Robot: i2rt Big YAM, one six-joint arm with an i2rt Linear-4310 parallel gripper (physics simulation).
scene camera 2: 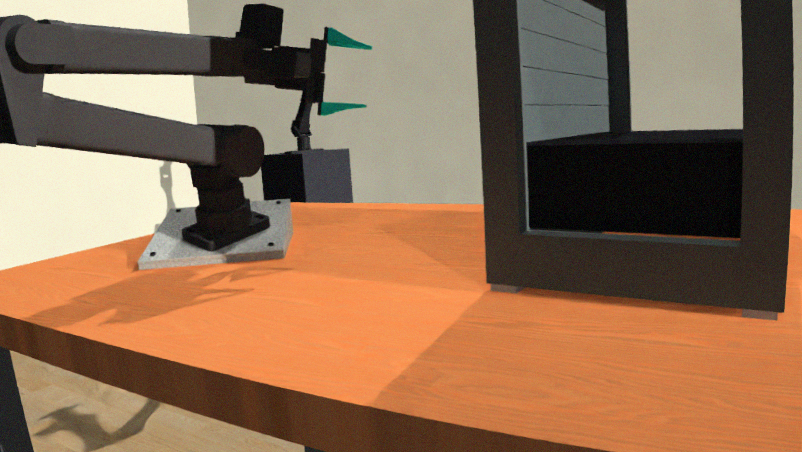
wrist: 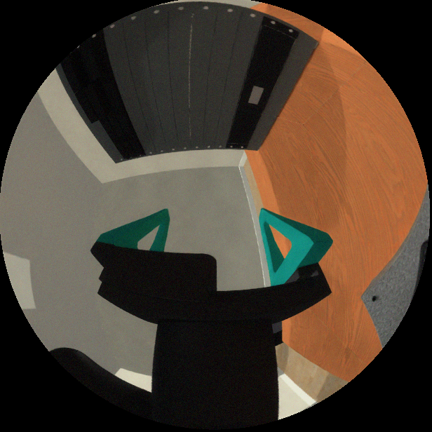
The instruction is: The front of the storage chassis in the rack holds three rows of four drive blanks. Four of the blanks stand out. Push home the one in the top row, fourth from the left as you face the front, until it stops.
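Pixels of known places: gripper, fingertip midpoint: (scene camera 2: 369,77); arm's base, link origin: (scene camera 2: 226,232).
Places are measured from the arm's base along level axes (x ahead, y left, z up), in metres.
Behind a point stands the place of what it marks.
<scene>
The rack (scene camera 2: 499,168) @(x 0.493, y 0.002, z 0.099 m) (wrist: 277,100) stands on the table at the right in the scene view and spans the top of the wrist view. Its front shows grey panels with long seams between darker bands; one band carries a small pale label (wrist: 256,95). I cannot make out the rows of drive blanks, nor the top row's fourth blank. My gripper (scene camera 2: 368,76) @(x 0.134, y 0.217, z 0.232 m) (wrist: 214,213) is open, with nothing between its green fingers. It is in the air above the table, left of the rack in the scene view, well apart from its front.
A black box (scene camera 2: 634,188) @(x 0.619, y 0.046, z 0.076 m) sits low inside the rack. The arm's metal base plate (scene camera 2: 258,252) @(x 0.098, y -0.015, z -0.021 m) (wrist: 395,285) is on the wooden table (scene camera 2: 336,336) @(x 0.427, y -0.185, z -0.033 m) (wrist: 310,100). A dark grey block (scene camera 2: 327,175) shows behind the table, below the gripper in the scene view.
</scene>
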